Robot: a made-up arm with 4 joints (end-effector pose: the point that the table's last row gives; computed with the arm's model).
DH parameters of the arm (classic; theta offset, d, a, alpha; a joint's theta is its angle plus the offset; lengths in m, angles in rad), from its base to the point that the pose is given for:
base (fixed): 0 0 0 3.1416
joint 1: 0 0.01 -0.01 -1.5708
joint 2: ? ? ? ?
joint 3: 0 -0.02 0.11 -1.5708
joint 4: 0 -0.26 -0.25 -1.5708
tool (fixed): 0 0.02 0 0
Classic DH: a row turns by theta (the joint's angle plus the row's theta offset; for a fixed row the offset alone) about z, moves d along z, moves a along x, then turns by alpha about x.
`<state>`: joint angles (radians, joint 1 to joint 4).
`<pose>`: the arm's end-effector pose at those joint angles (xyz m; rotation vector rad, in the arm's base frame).
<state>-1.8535 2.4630 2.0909 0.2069</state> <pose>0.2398 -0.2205 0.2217 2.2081 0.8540 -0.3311</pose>
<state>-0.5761 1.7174 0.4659 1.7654</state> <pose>0.1394 0.1025 0.3210 -0.7928 2.7338 0.7962</pose>
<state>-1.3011 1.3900 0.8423 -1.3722</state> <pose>-0.0133 -0.2239 0.3408 0.7029 0.5128 1.0646</pose>
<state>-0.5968 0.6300 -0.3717 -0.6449</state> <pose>-0.2008 -0.0712 0.0775 -0.2223 -0.0525 0.8930</pose>
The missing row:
joint 2: 0 0.16 0.06 1.5708
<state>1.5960 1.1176 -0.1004 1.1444</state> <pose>0.0930 -0.1814 -0.0772 -1.6887 -1.6492 -0.7037</pose>
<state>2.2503 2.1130 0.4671 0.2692</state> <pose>0.1135 -0.0720 0.0515 -2.2696 -1.7145 -1.1895</pose>
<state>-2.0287 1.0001 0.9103 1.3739</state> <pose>-0.1175 0.3136 0.1152 1.5756 -1.2083 0.1363</pose>
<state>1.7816 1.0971 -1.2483 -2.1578</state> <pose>0.2223 0.2081 -0.0023 -0.1199 1.7887 -1.4201</pose>
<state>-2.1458 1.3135 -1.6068 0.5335</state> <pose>0.2242 0.1776 -0.2221 -0.9067 1.2863 -1.7470</pose>
